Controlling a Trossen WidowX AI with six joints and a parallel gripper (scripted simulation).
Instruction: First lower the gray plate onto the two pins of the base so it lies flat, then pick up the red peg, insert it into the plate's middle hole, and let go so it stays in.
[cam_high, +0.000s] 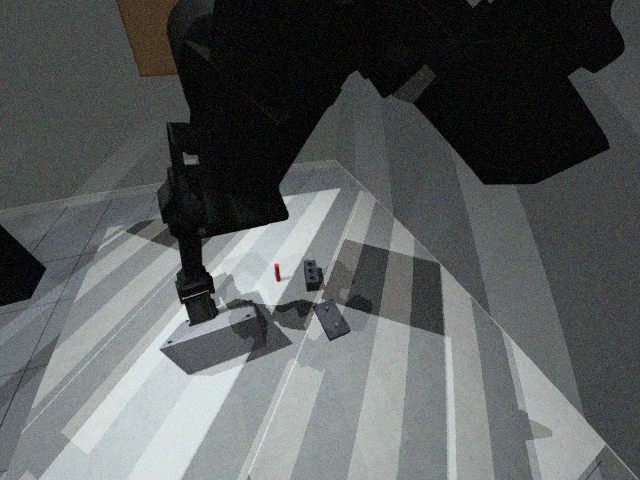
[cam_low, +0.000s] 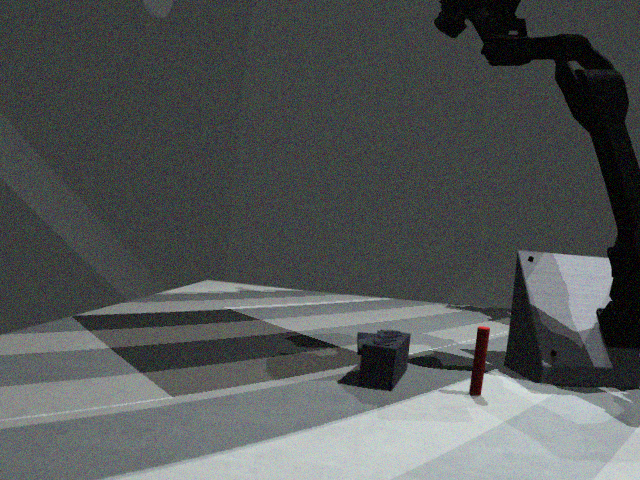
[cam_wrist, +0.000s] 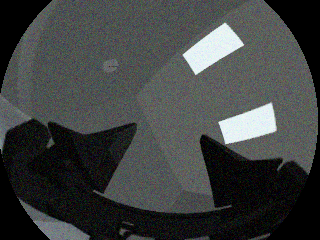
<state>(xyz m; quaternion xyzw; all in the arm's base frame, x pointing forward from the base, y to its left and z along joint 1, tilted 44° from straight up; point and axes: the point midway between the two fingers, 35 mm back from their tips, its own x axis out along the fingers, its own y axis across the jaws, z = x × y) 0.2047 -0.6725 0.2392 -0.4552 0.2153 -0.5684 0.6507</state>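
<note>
The gray plate is 700 mm below my gripper tip, 400 mm to the left of it and 140 mm ahead of it. Also, from my gripper tip: red peg (700 mm below, 440 mm to the left, 30 mm ahead); base (730 mm below, 240 mm to the left, 130 mm ahead).
</note>
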